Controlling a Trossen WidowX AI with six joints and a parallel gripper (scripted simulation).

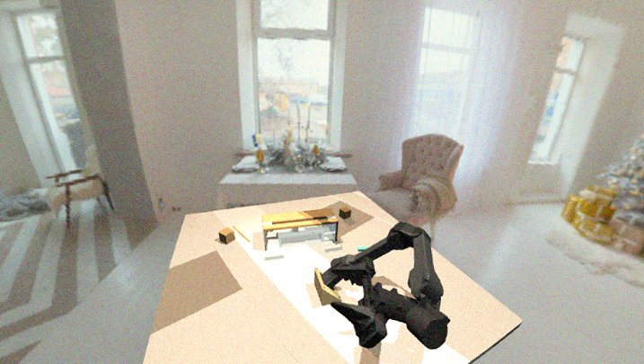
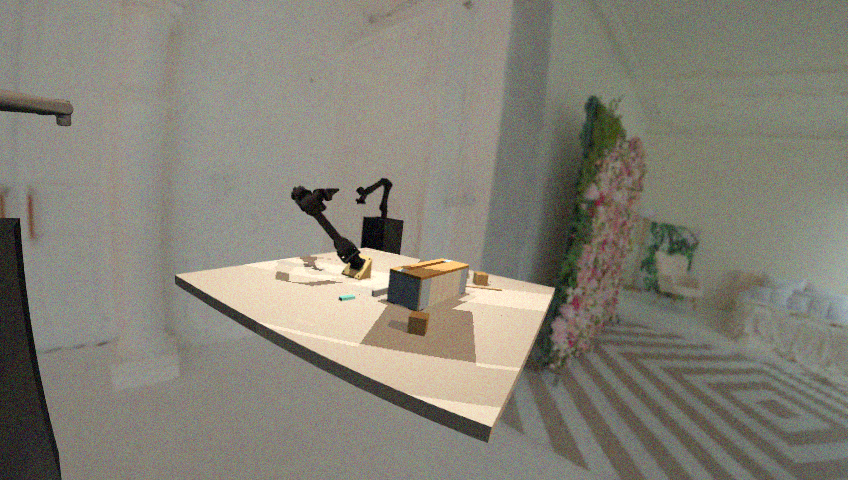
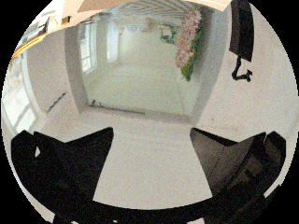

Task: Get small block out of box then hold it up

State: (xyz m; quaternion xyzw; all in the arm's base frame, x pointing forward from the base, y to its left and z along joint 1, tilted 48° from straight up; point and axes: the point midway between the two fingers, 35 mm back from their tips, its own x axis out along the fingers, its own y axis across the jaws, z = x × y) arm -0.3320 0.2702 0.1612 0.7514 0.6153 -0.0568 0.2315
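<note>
Right now my gripper tip is 66 cm short of the box, 5 cm to the left of it and 33 cm above it. The rest, counted from my gripper tip: cyan piece 53 cm ahead, 35 cm to the right, 39 cm below; then thin stick 80 cm ahead, 27 cm to the left, 39 cm below.
</note>
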